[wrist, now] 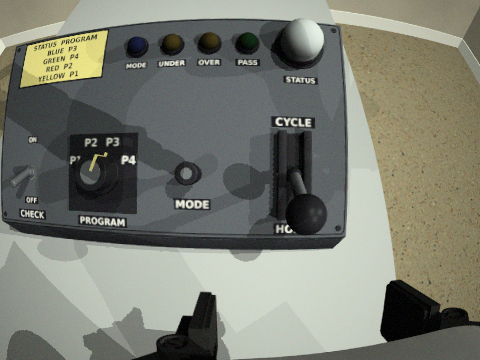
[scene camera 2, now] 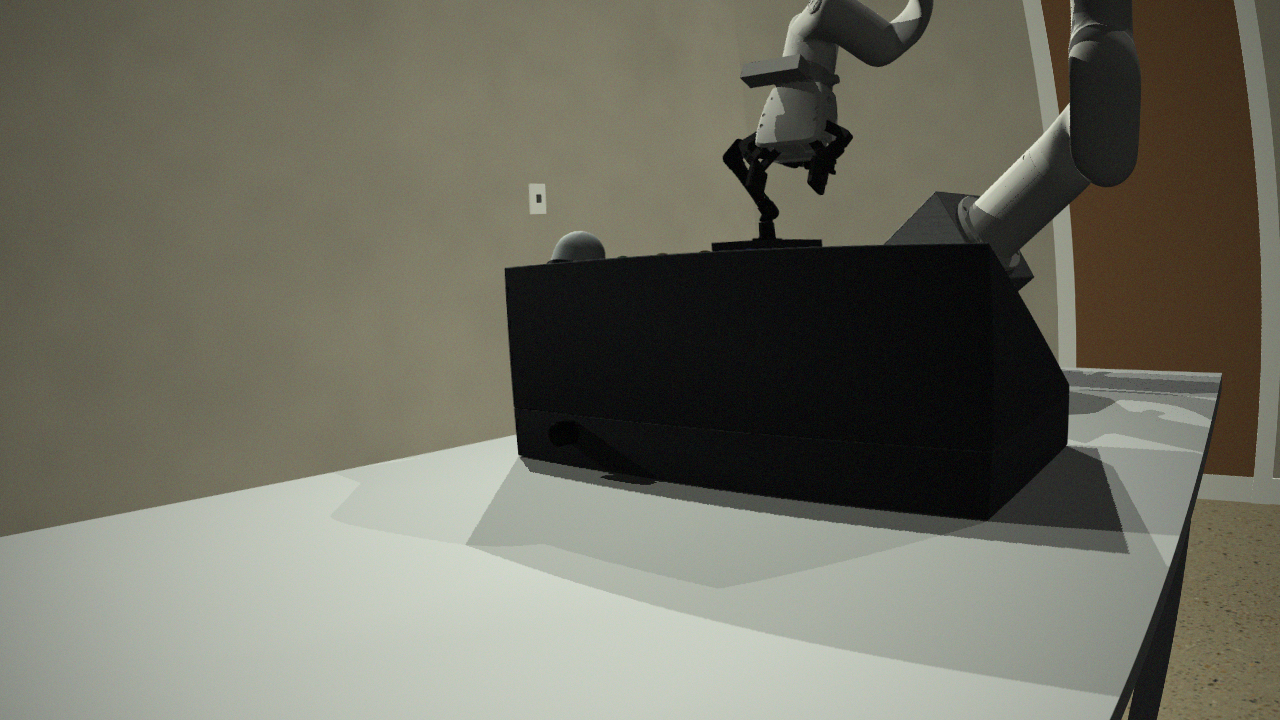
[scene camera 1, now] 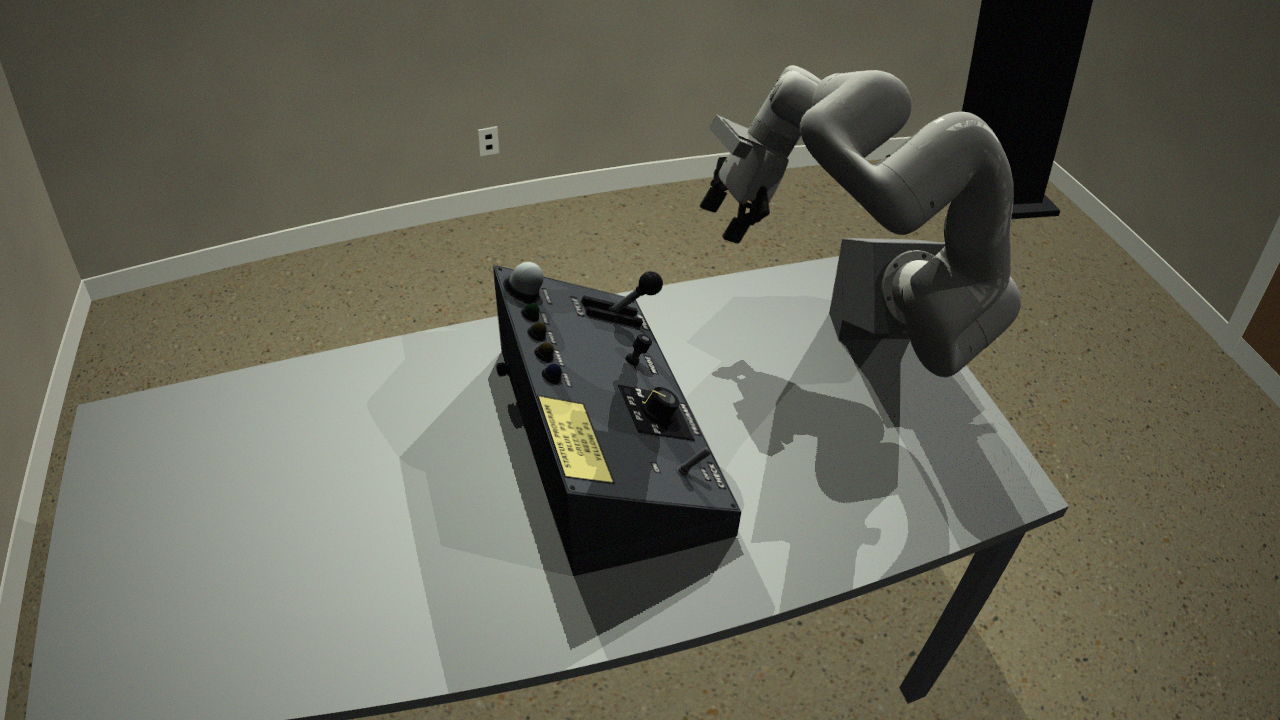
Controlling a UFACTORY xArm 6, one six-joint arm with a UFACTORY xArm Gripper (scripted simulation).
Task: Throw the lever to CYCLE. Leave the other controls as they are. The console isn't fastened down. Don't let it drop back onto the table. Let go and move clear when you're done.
Note:
In view: my gripper [scene camera 2: 783,191] and a dark console [scene camera 2: 912,377].
The dark console shows as well in the wrist view [wrist: 235,104] and in scene camera 1 [scene camera 1: 619,493]. My gripper is seen too in the wrist view [wrist: 304,317] and in scene camera 1 [scene camera 1: 718,224].

